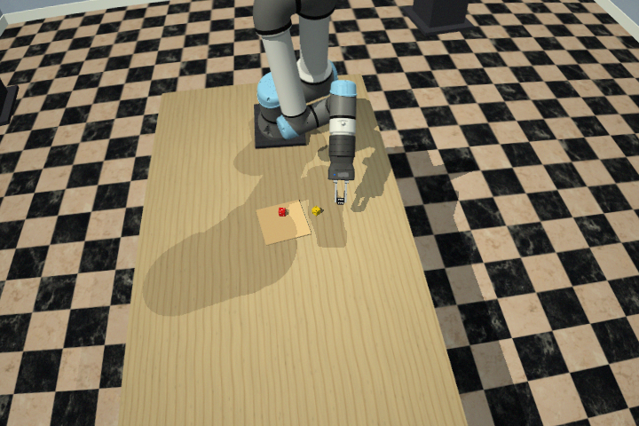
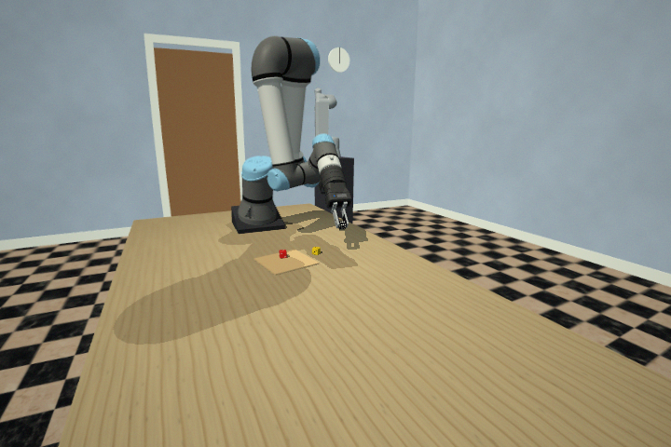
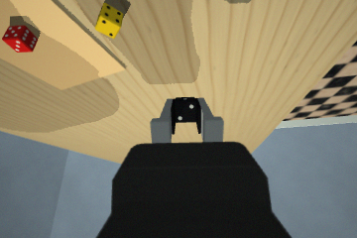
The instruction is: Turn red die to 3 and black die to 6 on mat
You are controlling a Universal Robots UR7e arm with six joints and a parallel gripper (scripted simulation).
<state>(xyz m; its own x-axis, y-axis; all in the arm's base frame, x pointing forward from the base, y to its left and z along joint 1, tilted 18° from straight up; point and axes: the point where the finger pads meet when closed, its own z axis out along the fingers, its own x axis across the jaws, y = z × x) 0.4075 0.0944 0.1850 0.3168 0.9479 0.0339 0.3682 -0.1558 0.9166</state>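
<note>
Right now the yellow die is 10 cm below my hand, 6 cm to the right of it and 4 cm behind it. The rest, counted from my hand: black die (1 cm below, 1 cm ahead); then red die (17 cm to the right, 9 cm below, 7 cm behind); then tan mat (17 cm to the right, 10 cm below, 4 cm behind).
</note>
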